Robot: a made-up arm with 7 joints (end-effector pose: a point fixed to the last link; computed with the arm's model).
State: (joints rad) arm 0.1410 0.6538 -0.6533 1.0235 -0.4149 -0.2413 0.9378
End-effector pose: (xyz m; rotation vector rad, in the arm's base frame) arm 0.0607 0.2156 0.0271 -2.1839 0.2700 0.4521
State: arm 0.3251 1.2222 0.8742 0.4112 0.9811 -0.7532 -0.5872
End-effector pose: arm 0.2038 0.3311 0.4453 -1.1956 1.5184 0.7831
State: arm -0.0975 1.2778 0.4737 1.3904 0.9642 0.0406 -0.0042
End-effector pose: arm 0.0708 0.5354 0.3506 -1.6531 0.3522 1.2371
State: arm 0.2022 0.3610 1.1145 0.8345 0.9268 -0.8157 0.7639
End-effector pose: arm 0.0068 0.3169 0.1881 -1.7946 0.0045 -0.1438
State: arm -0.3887 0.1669 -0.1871 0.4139 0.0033 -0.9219 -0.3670
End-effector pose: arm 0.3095 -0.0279 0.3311 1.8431 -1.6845 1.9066
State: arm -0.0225 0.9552 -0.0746 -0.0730 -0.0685 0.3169 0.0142
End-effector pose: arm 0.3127 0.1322 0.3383 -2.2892 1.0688 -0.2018
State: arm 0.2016 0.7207 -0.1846 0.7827 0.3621 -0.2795 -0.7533
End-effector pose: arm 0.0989 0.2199 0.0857 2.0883 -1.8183 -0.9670
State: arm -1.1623 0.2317 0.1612 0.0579 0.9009 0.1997 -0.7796
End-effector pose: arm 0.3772 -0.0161 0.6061 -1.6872 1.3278 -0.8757
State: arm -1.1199 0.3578 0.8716 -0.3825 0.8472 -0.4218 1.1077
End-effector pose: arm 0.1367 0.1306 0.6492 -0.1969 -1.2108 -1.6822
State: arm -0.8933 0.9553 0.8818 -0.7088 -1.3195 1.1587 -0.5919
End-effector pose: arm 0.0623 0.0902 0.6794 1.6757 -2.0446 1.5669
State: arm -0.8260 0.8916 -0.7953 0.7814 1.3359 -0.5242 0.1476
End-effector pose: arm 0.3469 0.1244 0.1699 -0.4094 1.9010 0.0596
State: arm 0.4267 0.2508 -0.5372 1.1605 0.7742 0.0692 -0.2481
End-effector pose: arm -0.2159 0.0360 -0.0026 1.5522 -1.8402 -1.5736
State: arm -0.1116 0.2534 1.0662 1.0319 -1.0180 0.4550 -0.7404
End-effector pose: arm -0.0161 0.3164 0.0524 1.6667 0.8799 1.0458
